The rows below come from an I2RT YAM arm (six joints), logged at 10 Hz.
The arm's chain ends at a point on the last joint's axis. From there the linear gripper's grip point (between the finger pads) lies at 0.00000 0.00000 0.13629 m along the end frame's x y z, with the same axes.
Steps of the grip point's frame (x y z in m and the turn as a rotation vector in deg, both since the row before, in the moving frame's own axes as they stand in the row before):
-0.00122 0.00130 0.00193 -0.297 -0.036 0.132
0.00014 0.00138 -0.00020 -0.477 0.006 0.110
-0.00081 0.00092 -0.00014 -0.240 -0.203 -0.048
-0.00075 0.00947 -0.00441 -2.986 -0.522 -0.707
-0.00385 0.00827 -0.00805 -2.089 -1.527 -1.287
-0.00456 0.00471 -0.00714 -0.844 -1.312 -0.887
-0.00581 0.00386 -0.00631 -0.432 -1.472 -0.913
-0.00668 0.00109 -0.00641 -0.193 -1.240 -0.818
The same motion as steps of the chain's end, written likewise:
-0.00113 0.00059 0.00193 -0.297 -0.036 0.132
0.00013 0.00025 -0.00020 -0.477 0.006 0.110
-0.00033 0.00035 -0.00014 -0.240 -0.203 -0.048
0.00045 0.00236 -0.00422 -2.986 -0.522 -0.707
-0.00028 0.00326 -0.00791 -2.089 -1.527 -1.287
-0.00146 0.00268 -0.00709 -0.844 -1.312 -0.887
-0.00232 0.00280 -0.00626 -0.432 -1.472 -0.913
-0.00373 0.00061 -0.00638 -0.193 -1.240 -0.818

